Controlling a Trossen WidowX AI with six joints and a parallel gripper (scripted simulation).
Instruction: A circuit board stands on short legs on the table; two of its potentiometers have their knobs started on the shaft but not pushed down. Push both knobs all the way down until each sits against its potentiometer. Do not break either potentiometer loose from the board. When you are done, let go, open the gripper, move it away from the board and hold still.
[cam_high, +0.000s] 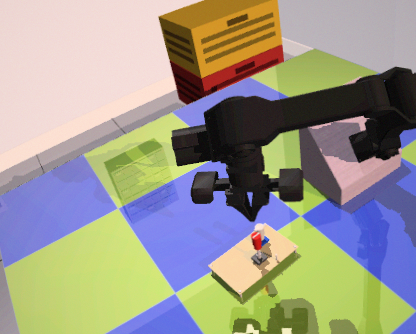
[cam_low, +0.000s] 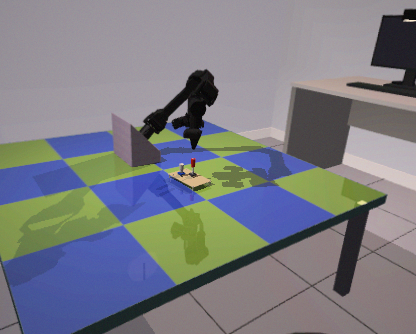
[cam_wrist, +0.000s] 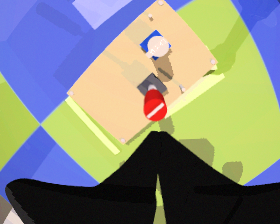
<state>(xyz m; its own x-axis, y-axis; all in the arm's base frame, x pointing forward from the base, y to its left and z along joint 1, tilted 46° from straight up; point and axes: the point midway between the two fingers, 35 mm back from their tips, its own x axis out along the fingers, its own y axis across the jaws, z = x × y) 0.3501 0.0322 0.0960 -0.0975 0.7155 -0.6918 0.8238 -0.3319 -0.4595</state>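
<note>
Now: gripper tip 60 mm above the red knob.
</note>
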